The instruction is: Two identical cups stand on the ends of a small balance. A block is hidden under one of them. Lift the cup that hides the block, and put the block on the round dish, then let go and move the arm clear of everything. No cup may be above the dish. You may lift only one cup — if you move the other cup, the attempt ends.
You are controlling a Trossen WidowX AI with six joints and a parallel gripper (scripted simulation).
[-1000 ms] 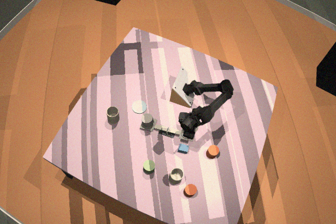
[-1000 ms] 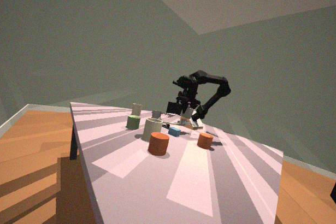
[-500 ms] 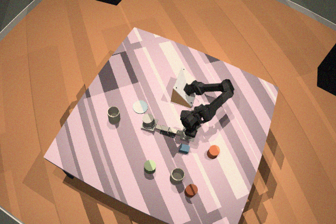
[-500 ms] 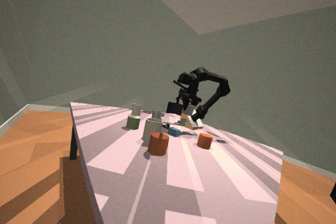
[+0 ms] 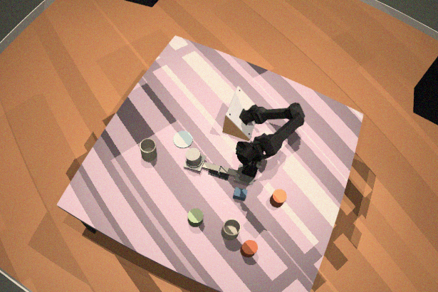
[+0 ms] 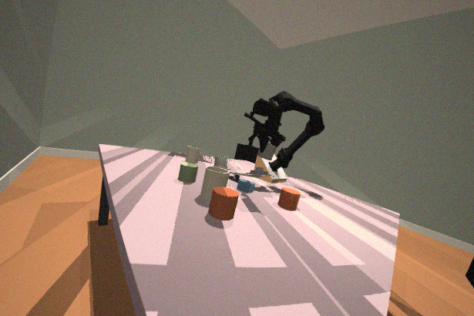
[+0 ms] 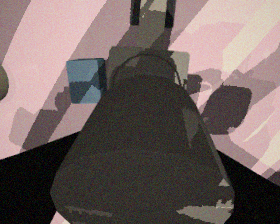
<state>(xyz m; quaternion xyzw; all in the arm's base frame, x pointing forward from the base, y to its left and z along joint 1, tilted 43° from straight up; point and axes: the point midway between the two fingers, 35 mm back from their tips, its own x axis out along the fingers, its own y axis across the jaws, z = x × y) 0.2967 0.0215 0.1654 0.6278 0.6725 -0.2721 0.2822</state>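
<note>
Right now my gripper tip is 90 mm above the grey block and 10 mm to the left of it. Also, from my gripper tip: blue block: 150 mm below, 90 mm ahead; then green cylinder: 270 mm ahead, 140 mm to the right, 140 mm below; then pale blue round dish: 380 mm to the right, 170 mm below, 80 mm behind.
</note>
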